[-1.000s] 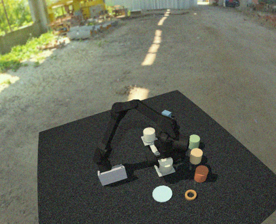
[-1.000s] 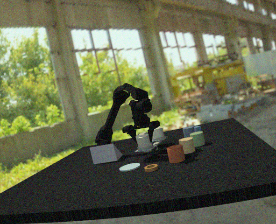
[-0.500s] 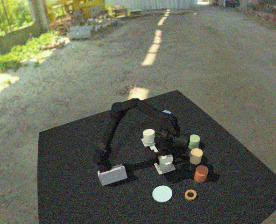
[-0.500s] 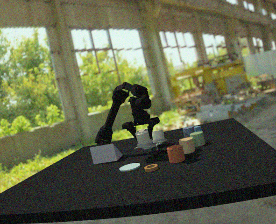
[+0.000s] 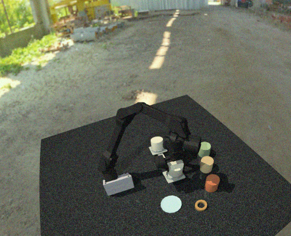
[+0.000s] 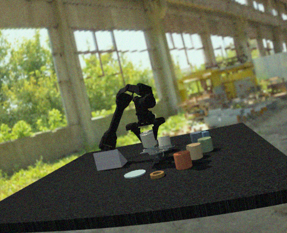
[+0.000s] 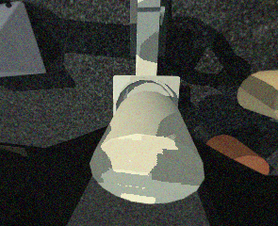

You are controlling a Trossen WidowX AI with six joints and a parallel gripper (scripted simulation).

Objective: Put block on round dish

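Right now the block is 4 cm below my gripper tip and 1 cm to the left of it. Also, from my gripper tip: round pale blue dish: 12 cm below, 11 cm to the right, 6 cm behind; small balance: 14 cm to the left, 9 cm below; cream cup: 2 cm to the right, 1 cm above.
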